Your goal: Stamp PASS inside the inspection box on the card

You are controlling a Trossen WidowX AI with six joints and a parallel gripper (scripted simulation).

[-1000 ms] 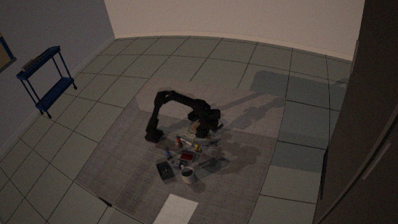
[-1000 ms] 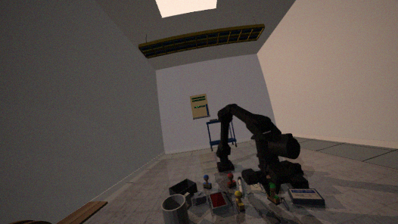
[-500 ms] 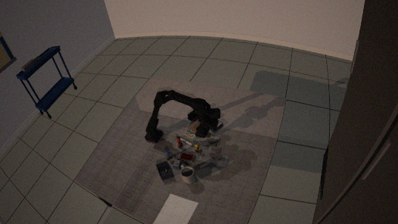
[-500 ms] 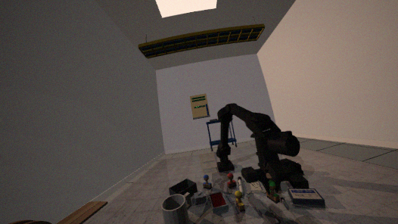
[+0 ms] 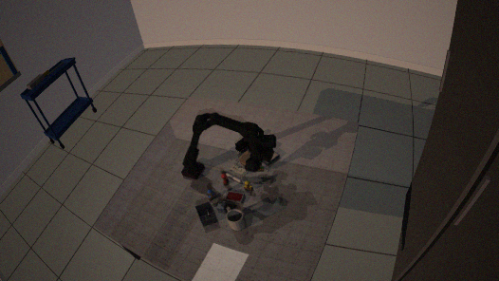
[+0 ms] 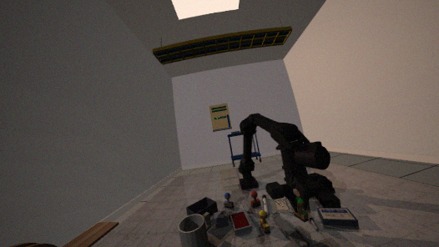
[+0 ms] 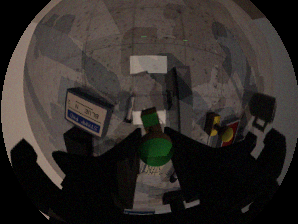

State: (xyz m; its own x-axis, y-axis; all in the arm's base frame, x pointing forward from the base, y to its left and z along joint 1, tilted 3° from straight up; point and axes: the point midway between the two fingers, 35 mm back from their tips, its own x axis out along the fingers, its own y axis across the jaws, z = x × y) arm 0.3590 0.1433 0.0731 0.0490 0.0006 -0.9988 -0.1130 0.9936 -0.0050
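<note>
Right now the red ink pad is 40 mm behind my gripper tip, 200 mm to the right of it and 40 mm below it. Round my gripper tip: yellow-knobbed stamp: 120 mm to the right, 30 mm below; cardboard box: 110 mm behind, 50 mm to the left, 30 mm below; green-knobbed stamp: right at my gripper tip.
</note>
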